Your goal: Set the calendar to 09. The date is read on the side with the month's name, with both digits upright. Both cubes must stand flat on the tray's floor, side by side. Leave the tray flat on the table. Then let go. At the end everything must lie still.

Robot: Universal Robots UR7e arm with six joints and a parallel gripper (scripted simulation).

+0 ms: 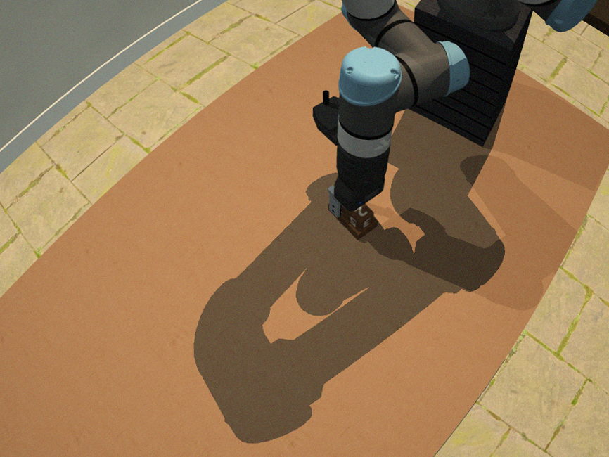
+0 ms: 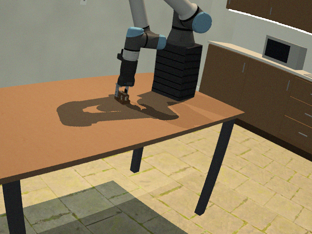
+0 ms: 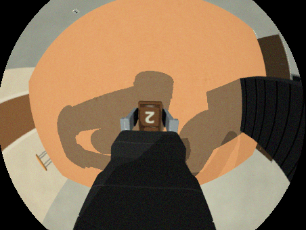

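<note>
The tray is 2 cm to the left of my hand and 3 cm below it. Also, from my hand: brown cube (1 cm ahead, 3 cm to the left, 1 cm below).
</note>
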